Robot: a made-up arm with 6 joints. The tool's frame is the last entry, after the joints.
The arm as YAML. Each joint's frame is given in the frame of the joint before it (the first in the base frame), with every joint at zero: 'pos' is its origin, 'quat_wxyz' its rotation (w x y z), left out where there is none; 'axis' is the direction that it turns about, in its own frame. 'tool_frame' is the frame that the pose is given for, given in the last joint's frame.
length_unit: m
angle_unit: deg
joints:
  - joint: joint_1
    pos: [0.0, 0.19, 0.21]
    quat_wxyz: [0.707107, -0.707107, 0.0, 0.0]
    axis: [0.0, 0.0, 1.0]
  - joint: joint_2
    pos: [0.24, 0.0, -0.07]
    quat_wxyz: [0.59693, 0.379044, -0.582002, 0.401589]
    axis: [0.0, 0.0, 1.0]
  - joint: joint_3
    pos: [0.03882, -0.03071, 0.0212]
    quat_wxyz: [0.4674, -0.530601, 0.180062, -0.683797]
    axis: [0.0, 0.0, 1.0]
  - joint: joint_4
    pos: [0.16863, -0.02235, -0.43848]
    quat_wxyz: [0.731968, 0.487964, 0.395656, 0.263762]
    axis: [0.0, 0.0, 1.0]
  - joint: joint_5
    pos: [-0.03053, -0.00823, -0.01]
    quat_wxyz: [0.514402, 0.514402, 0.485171, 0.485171]
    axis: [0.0, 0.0, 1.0]
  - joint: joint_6
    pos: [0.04, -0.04, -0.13]
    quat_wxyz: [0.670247, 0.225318, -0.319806, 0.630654]
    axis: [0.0, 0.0, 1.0]
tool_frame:
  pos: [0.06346, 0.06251, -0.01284]
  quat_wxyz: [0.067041, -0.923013, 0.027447, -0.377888]
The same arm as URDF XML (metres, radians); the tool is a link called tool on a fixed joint. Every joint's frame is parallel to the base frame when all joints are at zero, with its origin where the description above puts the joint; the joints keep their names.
<robot name="arm">
<joint name="tool_joint" type="fixed"><parent link="link6"/><child link="tool"/><origin xyz="0.03 -0.06 0.06" rpy="0 0 0"/></joint>
<joint name="joint_6" type="continuous"><parent link="link5"/><child link="link6"/><origin xyz="-0.13 0.04 -0.04"/><axis xyz="0.693912 -0.144502 -0.705412"/></joint>
<joint name="joint_5" type="continuous"><parent link="link4"/><child link="link5"/><origin xyz="-0.03 -0.01 -0.01"/><axis xyz="1 0 0"/></joint>
<joint name="joint_4" type="continuous"><parent link="link3"/><child link="link4"/><origin xyz="0.24 -0.4 0.06"/><axis xyz="0 0 1"/></joint>
<joint name="joint_3" type="continuous"><parent link="link2"/><child link="link3"/><origin xyz="0.02 0.04 0.03"/><axis xyz="-0.375193 0.902683 0.210696"/></joint>
<joint name="joint_2" type="continuous"><parent link="link1"/><child link="link2"/><origin xyz="0.24 -0.07 0"/><axis xyz="-0.39039 0.035199 0.919976"/></joint>
<joint name="joint_1" type="continuous"><parent link="base_link"/><child link="link1"/><origin xyz="0 0.19 0.21"/><axis xyz="0 1 0"/></joint>
<link name="base_link"/>
<link name="link1"/>
<link name="link2"/>
<link name="link3"/>
<link name="link4"/>
<link name="link5"/>
<link name="link6"/>
<link name="tool"/>
</robot>

